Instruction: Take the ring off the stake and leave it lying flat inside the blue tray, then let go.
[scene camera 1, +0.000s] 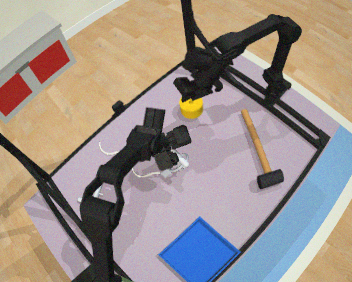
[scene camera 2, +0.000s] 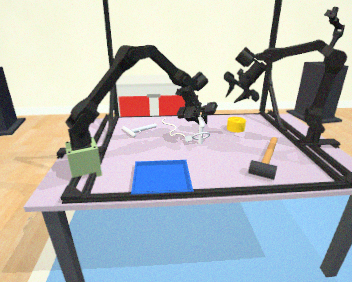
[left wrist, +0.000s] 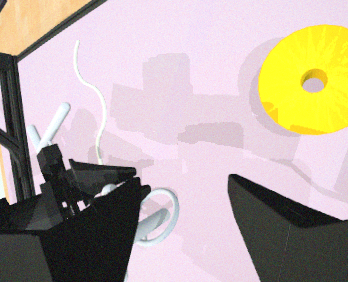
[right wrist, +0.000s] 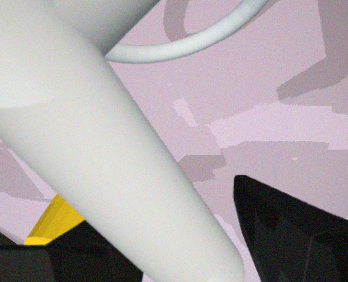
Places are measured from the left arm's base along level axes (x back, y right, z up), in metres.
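Where they show: left gripper, fingertip midpoint: (scene camera 1: 187, 100) (scene camera 2: 229, 100) (left wrist: 184, 183); right gripper, fingertip midpoint: (scene camera 1: 169, 144) (left wrist: 142, 179); left arm's base at its link origin: (scene camera 1: 272, 93) (scene camera 2: 311, 141); right arm's base at its link origin: (scene camera 2: 80, 145).
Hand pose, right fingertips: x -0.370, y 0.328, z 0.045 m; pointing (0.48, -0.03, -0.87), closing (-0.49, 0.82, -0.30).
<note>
Things, the pixels of their top centre, and the offset from my right fingertips. "spot": a spot on its surface instead.
- pale ring at a spot on its surface: (right wrist: 160, 54) (left wrist: 171, 198) spot: dx -0.013, dy -0.037, dz -0.047 m
- upright white stake at its top centre: (right wrist: 29, 155) (scene camera 1: 175, 152) (scene camera 2: 201, 119) dx -0.045, dy -0.043, dz +0.047 m
- empty blue tray at its top centre: (scene camera 1: 199, 254) (scene camera 2: 161, 174) dx -0.337, dy -0.219, dz -0.042 m
- yellow disc at its top centre: (left wrist: 313, 80) (right wrist: 69, 264) (scene camera 1: 191, 102) (scene camera 2: 236, 119) dx +0.203, dy -0.013, dz -0.014 m
- mallet at its top centre: (scene camera 1: 259, 142) (scene camera 2: 270, 147) dx +0.104, dy -0.307, dz -0.014 m
- white cable at a spot on its surface: (left wrist: 104, 110) spot: dx -0.060, dy +0.148, dz -0.059 m
- white T-shaped piece at its top centre: (left wrist: 45, 126) (scene camera 1: 96, 184) (scene camera 2: 141, 126) dx -0.220, dy +0.222, dz -0.044 m
The pale ring (scene camera 1: 188, 159) (scene camera 2: 209, 134) (left wrist: 176, 210) (right wrist: 160, 54) is around the upright white stake (scene camera 1: 183, 163) (scene camera 2: 201, 133) (right wrist: 125, 165), partway up it and above the table. My right gripper (scene camera 2: 201, 118) is at the stake's top, with its fingers partly open. In the right wrist view the stake passes between the fingers and hides part of one finger; contact does not show. My left gripper (scene camera 2: 233, 98) (left wrist: 184, 183) is open and empty, high near the yellow disc. The empty blue tray (scene camera 1: 199, 252) (scene camera 2: 161, 177) lies at the front of the table.
A yellow disc (scene camera 1: 191, 108) (scene camera 2: 236, 124) (left wrist: 287, 75) stands beyond the stake. A mallet (scene camera 1: 257, 142) (scene camera 2: 262, 169) lies at the right. A white cable (scene camera 2: 172, 132) (left wrist: 104, 110) lies beside the stake. A white T-shaped piece (scene camera 2: 145, 128) lies farther left. Black rails edge the table.
</note>
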